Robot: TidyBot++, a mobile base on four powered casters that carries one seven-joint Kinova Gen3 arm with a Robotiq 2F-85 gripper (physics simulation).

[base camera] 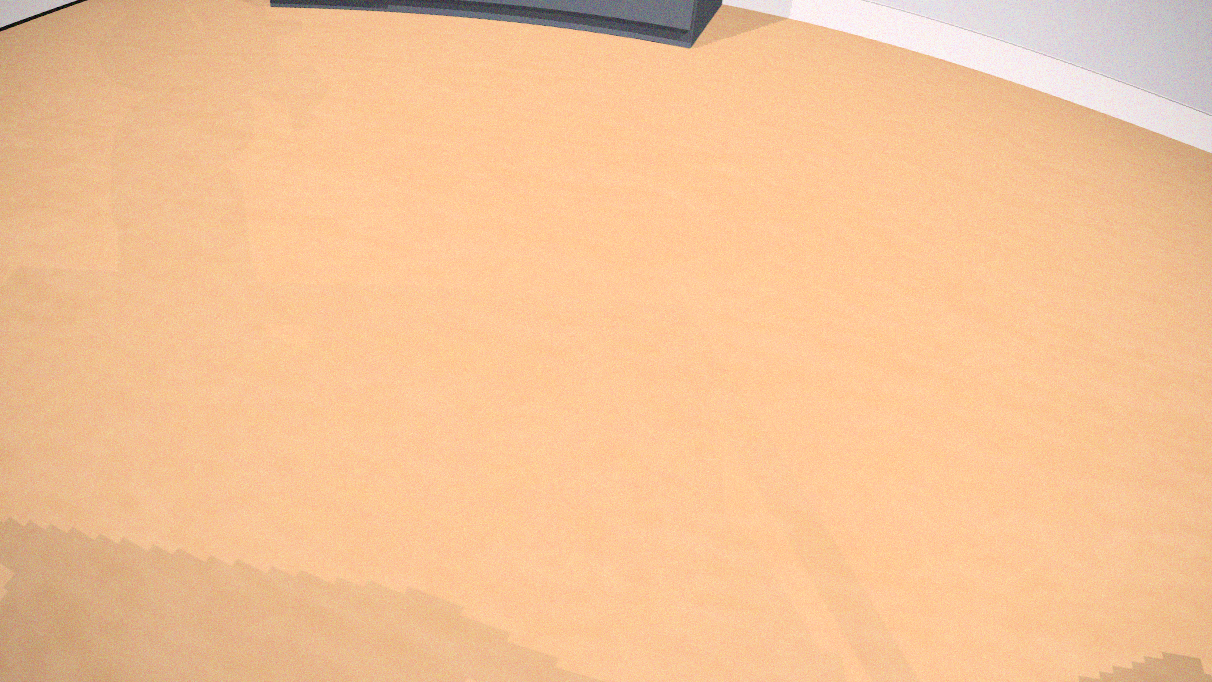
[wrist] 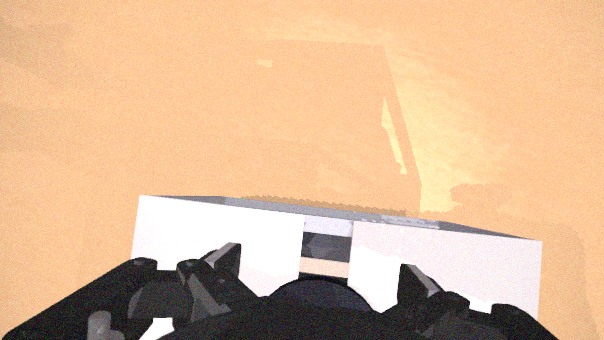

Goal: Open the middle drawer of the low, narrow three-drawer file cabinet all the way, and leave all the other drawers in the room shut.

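Frame: origin at the arm's base, x back, y left, z down, level; centimetres.
Seen in the pictures: gripper, fingertip midpoint: (wrist: 318, 271).
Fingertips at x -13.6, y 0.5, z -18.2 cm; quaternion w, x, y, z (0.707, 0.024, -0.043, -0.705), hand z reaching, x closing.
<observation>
A point is followed by its place in that frame.
The bottom strip of a dark blue-grey cabinet (base camera: 627, 15) {x -134.9, y -6.7, z 34.9 cm} shows at the top edge of the base camera view, left of centre to a little right of it. Its right lower corner and a sliver of its right side show. Its upper part, drawers and handles are cut off, so I cannot tell its height or number of drawers. The cabinet does not show in the wrist view. My gripper (wrist: 318, 271) {x -13.6, y 0.5, z -18.2 cm} is open, its two dark fingers wide apart with nothing between them, above the white top of my own base (wrist: 220, 230) {x -11.9, y 13.4, z 1.4 cm}.
A white skirting board (base camera: 957, 52) {x -161.6, y -84.0, z 36.9 cm} and a pale wall (base camera: 1101, 42) {x -153.7, y -116.5, z 23.9 cm} run from beside the cabinet down to the right. A pale surface with a black lower edge shows at the top left corner. Shadows lie on the light wooden floor (base camera: 593, 296) {x -58.9, y -2.6, z 39.6 cm} (wrist: 150, 100) {x -39.0, y 52.8, z 39.6 cm}.
</observation>
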